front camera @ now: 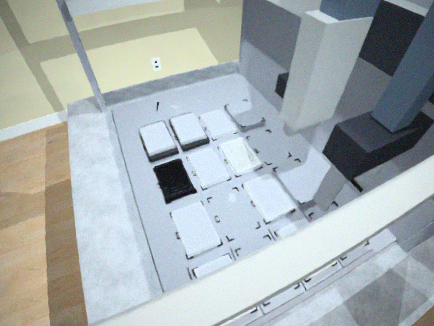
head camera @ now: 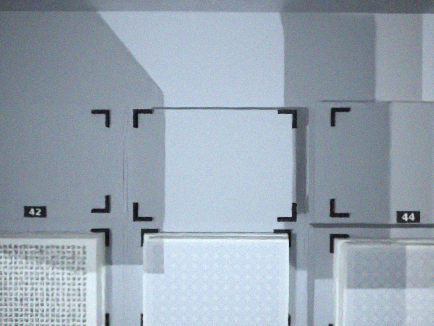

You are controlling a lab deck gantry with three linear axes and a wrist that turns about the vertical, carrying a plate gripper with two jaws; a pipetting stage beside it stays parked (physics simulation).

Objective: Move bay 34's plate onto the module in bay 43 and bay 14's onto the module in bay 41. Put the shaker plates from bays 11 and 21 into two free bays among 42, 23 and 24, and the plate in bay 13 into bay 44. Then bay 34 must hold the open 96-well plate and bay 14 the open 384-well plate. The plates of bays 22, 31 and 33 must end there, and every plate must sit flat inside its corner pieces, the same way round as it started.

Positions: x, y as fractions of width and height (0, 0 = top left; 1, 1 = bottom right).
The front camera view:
my gripper: 0.78, 0.60
black 96-well plate: 0.40, 0.56
